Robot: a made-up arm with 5 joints.
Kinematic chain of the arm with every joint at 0, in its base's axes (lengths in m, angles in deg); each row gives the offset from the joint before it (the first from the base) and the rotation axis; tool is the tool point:
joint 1: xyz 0 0 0.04 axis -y
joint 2: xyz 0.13 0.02 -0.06 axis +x
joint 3: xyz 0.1 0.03 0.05 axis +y
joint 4: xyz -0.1 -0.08 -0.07 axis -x
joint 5: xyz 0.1 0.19 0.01 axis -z
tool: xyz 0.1 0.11 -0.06
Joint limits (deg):
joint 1: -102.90..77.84
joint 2: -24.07..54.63
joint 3: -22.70..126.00
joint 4: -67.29..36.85
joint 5: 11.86..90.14
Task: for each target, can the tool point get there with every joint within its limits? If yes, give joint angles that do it. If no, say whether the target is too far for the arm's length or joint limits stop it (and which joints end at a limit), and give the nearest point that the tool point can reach.
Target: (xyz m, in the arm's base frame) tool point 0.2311 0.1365 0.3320
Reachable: yes | joints 62.53 4.91 9.49 -25.37 59.72
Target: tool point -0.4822 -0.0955 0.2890
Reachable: no: joint limits stop it (at a limit: joint 1, joint 2, joint 4, joint 5) | nearest point -0.3029 0.0691 0.0505 | short by 0.341 m
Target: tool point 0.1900 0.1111 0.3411
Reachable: yes | joints 60.96 40.49 40.74 -49.30 57.52
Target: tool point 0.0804 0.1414 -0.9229
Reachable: no: too far | nearest point 0.0432 0.0849 -0.4771 | short by 0.451 m
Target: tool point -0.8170 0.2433 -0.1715
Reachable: no: too far | nearest point -0.3864 0.1068 -0.1781 | short by 0.452 m
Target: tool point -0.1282 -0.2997 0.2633
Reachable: no: joint limits stop it (at a limit: joint 1, joint 2, joint 3, joint 4, joint 5) | nearest point -0.1066 -0.1241 0.3463 | short by 0.195 m
